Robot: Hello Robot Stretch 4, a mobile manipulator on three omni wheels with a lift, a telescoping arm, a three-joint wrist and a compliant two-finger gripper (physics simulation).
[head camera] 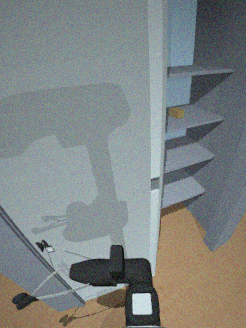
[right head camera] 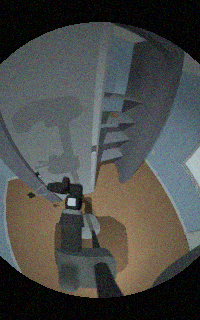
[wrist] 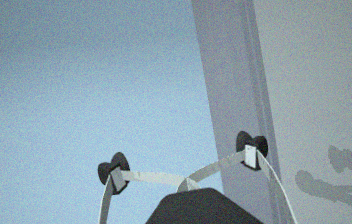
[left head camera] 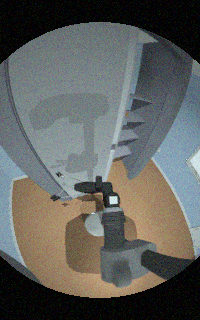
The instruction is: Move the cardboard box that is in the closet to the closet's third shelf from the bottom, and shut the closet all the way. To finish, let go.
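Pixels of known places: gripper, fingertip midpoint: (head camera: 25,270) (right head camera: 30,183) (wrist: 182,154) (left head camera: 52,184); robot's base, origin of the base link: (right head camera: 86,225) (left head camera: 97,222).
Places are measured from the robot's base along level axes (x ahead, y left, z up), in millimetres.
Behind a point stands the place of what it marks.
Observation:
The orange-brown cardboard box (head camera: 176,112) {x 1179, y -306, z 1157 mm} (left head camera: 126,114) {x 1182, y -338, z 1135 mm} (right head camera: 114,115) {x 1179, y -333, z 1139 mm} sits on the third visible shelf (head camera: 202,119) {x 1131, y -472, z 1116 mm} from the bottom, in the closet's open right part. The large pale grey closet door (head camera: 65,45) {x 543, y 137, z 1560 mm} (left head camera: 70,60) {x 524, y 191, z 1636 mm} (right head camera: 50,70) {x 540, y 147, z 1615 mm} (wrist: 315,75) {x 462, y 366, z 1150 mm} covers the left part; its right edge stands apart from the right side panel (head camera: 227,200) {x 857, y -643, z 617 mm}. My gripper (head camera: 34,273) (left head camera: 57,186) (right head camera: 34,184) {x 256, y 307, z 1085 mm} (wrist: 182,154) {x 256, y 307, z 1085 mm} is open and empty, fingers spread wide. It is low, by the closet's left side panel (head camera: 22,252) {x 390, y 483, z 905 mm} (wrist: 230,75) {x 386, y 534, z 1185 mm}, away from the box. The box does not show in the wrist view.
Blue wall (wrist: 100,75) {x -340, y 1866, z 1497 mm} stands beyond the closet's left side. Brown floor (head camera: 185,280) {x 572, y -365, z -27 mm} (left head camera: 165,220) {x -256, y -1409, z -27 mm} (right head camera: 150,225) {x -187, y -1186, z -27 mm} lies in front of the closet. My arm (left head camera: 114,235) {x 27, y 2, z 1203 mm} (right head camera: 71,235) {x 38, y -8, z 1203 mm} reaches toward the door's lower part. A white framed panel (left head camera: 195,160) {x 595, y -1796, z 940 mm} shows on the right wall.

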